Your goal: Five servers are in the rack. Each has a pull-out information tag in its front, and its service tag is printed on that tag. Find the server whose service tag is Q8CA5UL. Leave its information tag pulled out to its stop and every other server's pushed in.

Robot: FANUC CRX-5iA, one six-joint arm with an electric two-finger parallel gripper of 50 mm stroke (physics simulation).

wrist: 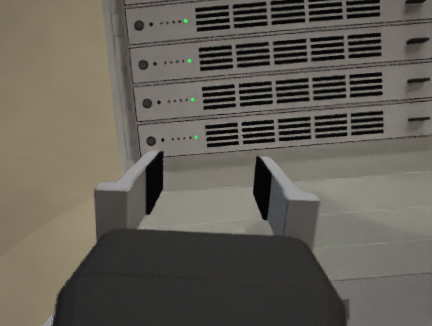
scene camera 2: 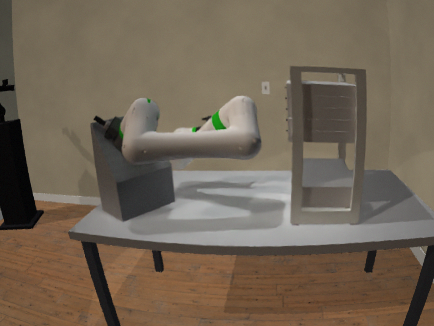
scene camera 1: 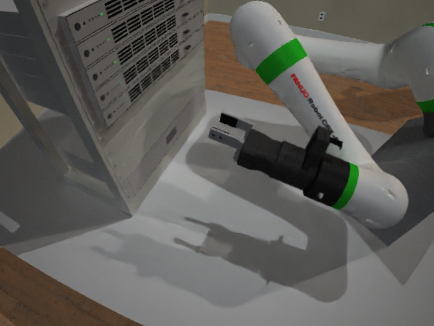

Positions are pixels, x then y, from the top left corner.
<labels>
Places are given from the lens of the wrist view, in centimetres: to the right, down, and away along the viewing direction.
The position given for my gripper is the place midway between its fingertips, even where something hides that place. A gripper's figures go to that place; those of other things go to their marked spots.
my gripper (wrist: 209,173): 0, 1, 16
server rack (wrist: 326,97): 13, -8, 35
</labels>
